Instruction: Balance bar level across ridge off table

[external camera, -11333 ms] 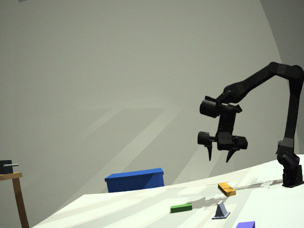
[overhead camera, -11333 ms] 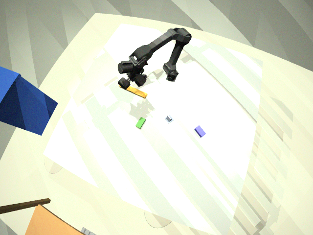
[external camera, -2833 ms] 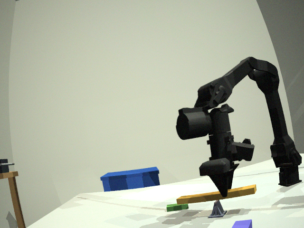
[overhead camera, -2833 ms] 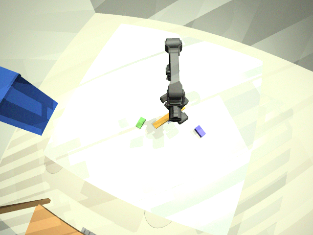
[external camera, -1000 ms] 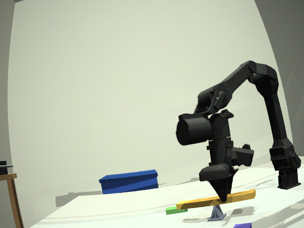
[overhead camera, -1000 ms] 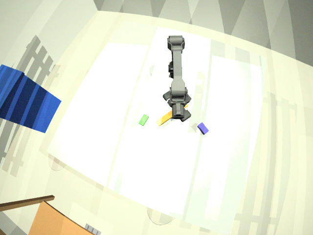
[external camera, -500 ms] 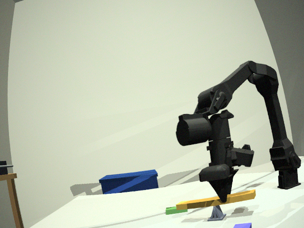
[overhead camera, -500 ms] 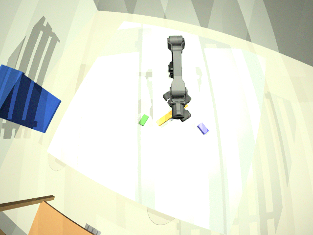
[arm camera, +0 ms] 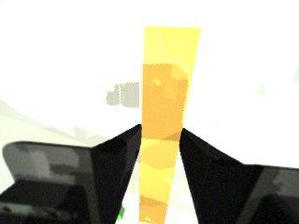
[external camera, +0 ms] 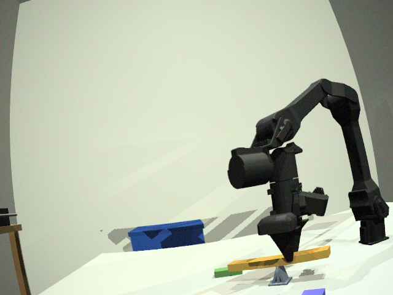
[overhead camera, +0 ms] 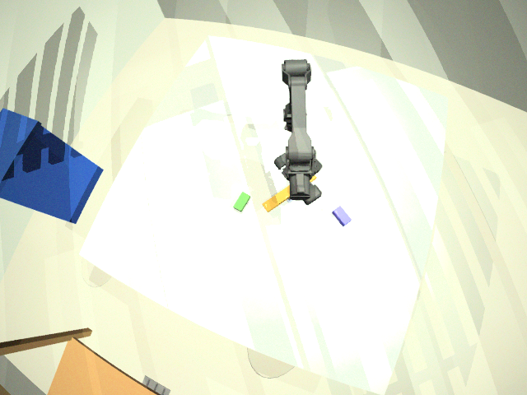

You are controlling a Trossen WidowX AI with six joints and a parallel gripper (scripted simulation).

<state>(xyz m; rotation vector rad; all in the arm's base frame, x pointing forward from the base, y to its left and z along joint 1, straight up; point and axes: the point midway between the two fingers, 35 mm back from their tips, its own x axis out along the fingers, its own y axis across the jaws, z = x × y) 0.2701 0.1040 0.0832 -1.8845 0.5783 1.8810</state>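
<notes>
The bar lies 2 cm ahead of my gripper tip and 2 cm to the right of it. The rest, counted from my gripper tip: purple block: 4 cm ahead, 19 cm to the left, 3 cm below; then green block: 11 cm ahead, 17 cm to the right, 4 cm below.
</notes>
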